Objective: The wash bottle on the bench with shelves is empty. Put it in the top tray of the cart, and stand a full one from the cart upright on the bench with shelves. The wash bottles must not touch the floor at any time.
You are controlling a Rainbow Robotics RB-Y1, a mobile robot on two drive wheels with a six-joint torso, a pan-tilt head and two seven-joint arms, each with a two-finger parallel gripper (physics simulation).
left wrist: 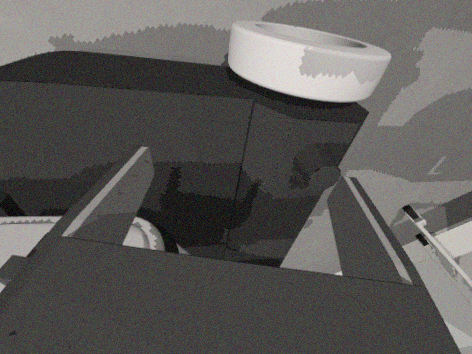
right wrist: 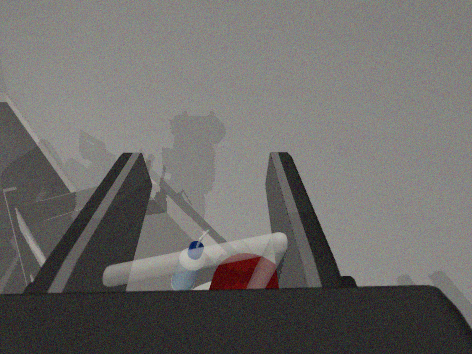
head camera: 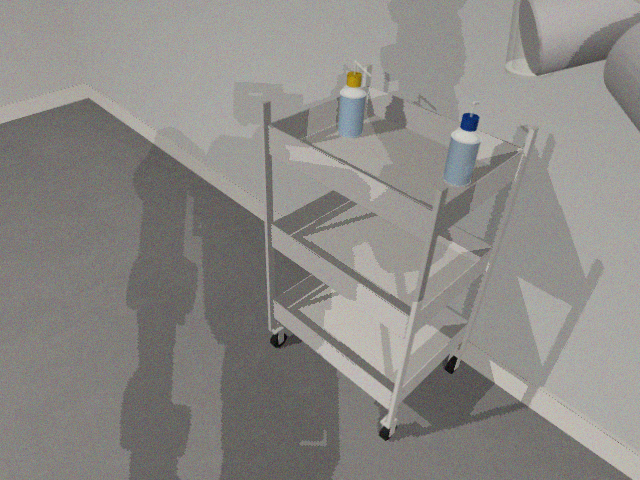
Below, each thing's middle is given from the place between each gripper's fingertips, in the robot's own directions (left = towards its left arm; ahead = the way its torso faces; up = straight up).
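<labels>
Wash bottle (right wrist: 250, 263): 8 cm below my right hand, 4 cm behind it, 4 cm to the right of it.
Wash bottle: 770 mm above my left hand, 630 mm ahead of it, 470 mm to the right of it.
</labels>
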